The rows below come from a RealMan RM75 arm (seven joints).
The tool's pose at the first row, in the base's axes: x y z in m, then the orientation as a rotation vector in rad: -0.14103 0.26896 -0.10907 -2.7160 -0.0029 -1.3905
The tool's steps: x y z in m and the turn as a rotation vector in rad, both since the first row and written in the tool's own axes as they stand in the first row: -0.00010 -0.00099 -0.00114 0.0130 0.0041 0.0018; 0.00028 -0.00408 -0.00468 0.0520 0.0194 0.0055; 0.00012 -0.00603 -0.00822 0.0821 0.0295 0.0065; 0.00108 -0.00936 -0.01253 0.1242 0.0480 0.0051; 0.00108 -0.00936 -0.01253 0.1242 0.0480 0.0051; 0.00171 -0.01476 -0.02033 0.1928 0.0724 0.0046; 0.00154 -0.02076 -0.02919 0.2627 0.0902 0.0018
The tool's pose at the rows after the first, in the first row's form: -0.14205 0.26986 -0.10841 -2.7020 -0.0092 -1.3906; -0.14483 0.27263 -0.10580 -2.6585 -0.0298 -1.3952; -0.14787 0.27429 -0.10371 -2.6267 -0.0480 -1.3965; -0.15094 0.27722 -0.10017 -2.5801 -0.0763 -1.4041; -0.15094 0.27722 -0.10017 -2.5801 -0.0763 -1.4041; -0.15712 0.28194 -0.09469 -2.5073 -0.1193 -1.4073; -0.16465 0.28721 -0.08920 -2.4385 -0.1648 -1.4006
